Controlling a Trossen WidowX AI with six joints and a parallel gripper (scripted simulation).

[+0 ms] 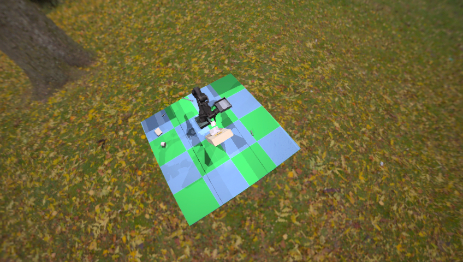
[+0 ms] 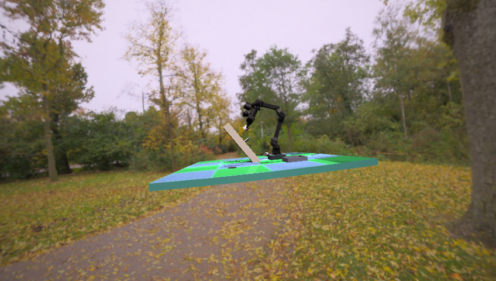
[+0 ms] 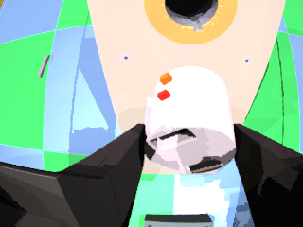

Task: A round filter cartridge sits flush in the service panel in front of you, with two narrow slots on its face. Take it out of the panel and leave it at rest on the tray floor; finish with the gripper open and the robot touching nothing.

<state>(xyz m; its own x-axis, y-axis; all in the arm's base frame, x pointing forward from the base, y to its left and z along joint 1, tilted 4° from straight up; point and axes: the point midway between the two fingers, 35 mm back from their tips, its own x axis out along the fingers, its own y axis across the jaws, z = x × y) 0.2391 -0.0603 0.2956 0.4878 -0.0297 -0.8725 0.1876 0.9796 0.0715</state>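
Right now the grey square tray is 260 mm behind my gripper tip, 330 mm to the left of it and 300 mm below it. The rest, counted from my gripper tip: round filter cartridge: right at my gripper tip; thin grey bar: 220 mm ahead, 290 mm to the left, 310 mm below; pale flat square: 530 mm behind, 410 mm to the right, 310 mm below.
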